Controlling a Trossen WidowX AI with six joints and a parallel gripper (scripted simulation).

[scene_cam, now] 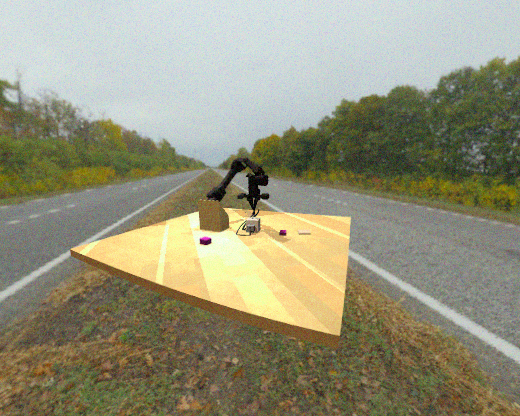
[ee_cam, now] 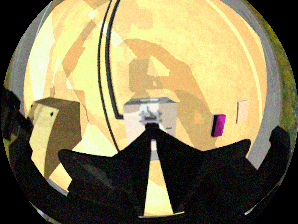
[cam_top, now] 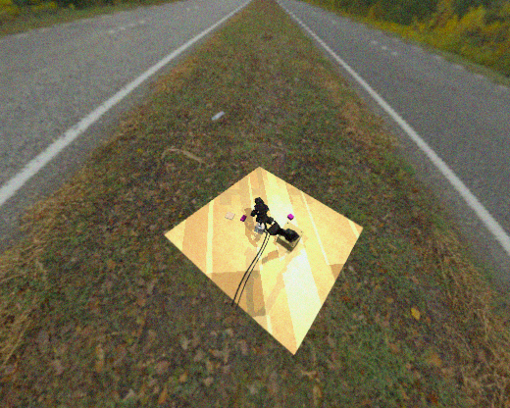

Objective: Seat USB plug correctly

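My gripper tip is 2 cm above the USB plug. From my gripper tip the other things lie so: flat white piece: 30 cm ahead, 12 cm below, 9 cm to the left; magenta block: 19 cm ahead, 12 cm below, 1 cm to the left.
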